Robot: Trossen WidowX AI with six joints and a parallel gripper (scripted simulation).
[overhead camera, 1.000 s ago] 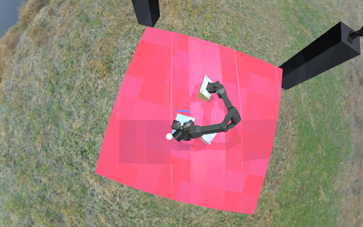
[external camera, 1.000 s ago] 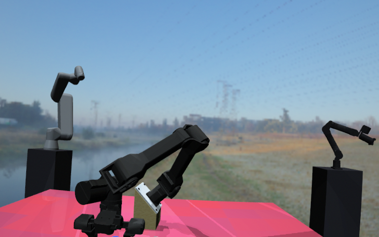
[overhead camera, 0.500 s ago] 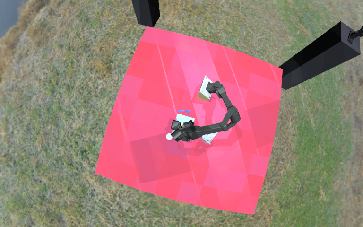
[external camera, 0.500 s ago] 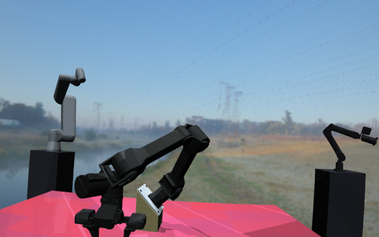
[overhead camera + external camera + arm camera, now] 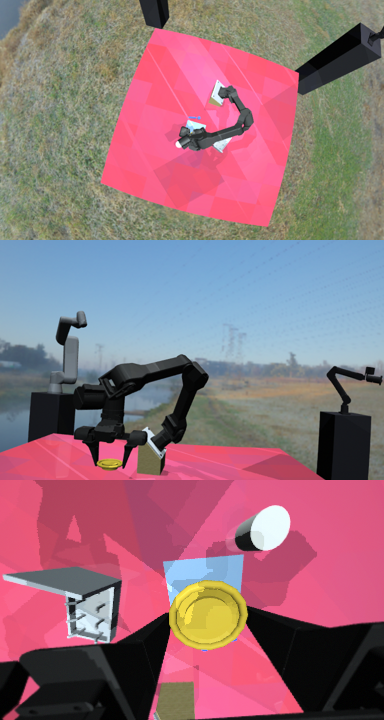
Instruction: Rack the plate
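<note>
My gripper tip is 19 cm to the right of the dish rack, 8 cm above it and 4 cm past it. From my gripper tip the other things lie so: mat: 10 cm below, 3 cm behind, 1 cm to the right; then blue spoon: 13 cm behind, 10 cm below, 4 cm to the right; then yellow plate: 1 cm above.
</note>
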